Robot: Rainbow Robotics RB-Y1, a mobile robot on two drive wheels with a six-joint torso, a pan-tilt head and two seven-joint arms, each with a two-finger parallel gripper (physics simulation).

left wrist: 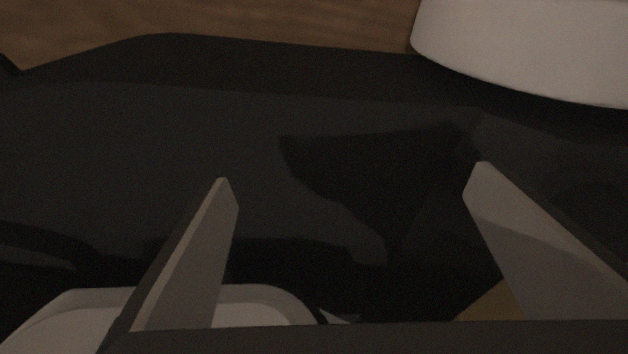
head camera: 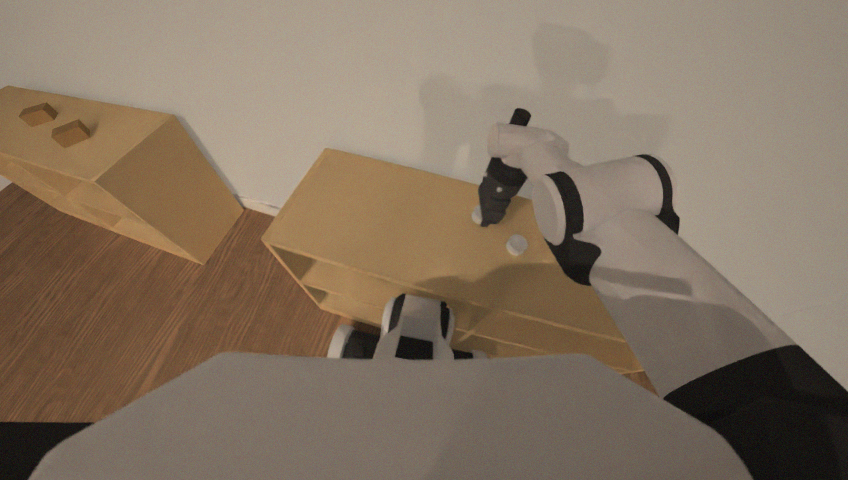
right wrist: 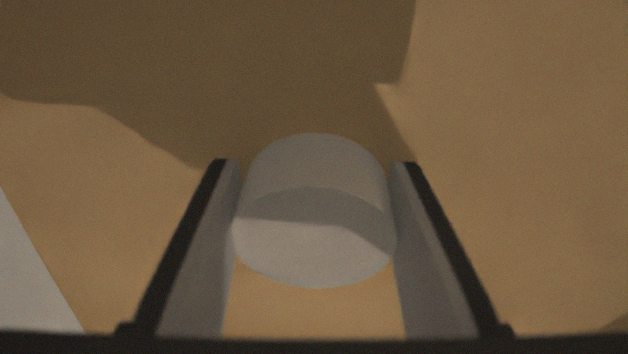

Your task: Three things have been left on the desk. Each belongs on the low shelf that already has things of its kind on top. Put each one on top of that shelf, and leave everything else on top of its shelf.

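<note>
A light grey cylinder [head camera: 476, 215] [right wrist: 315, 245] is held upright between the fingers of my right gripper [right wrist: 314, 181], low over the low shelf [head camera: 368, 202] [right wrist: 525, 125] in the middle of the head view. Whether its underside touches the shelf top I cannot tell. Another light grey cylinder [head camera: 516, 244] stands on that shelf top, nearer the front and to the right. The far right of the shelf top is hidden by my right arm. My left gripper [left wrist: 347, 186] is open and empty, in front of dark robot parts. The desk does not show.
A second low shelf [head camera: 119, 118] stands at the left, with two square wooden pieces [head camera: 38, 114] [head camera: 70, 133] on top. The wall [head camera: 297, 71] runs behind both shelves. Wooden floor [head camera: 178, 297] shows between and before them. Parts of my own body [head camera: 404, 416] are close to the middle shelf's front.
</note>
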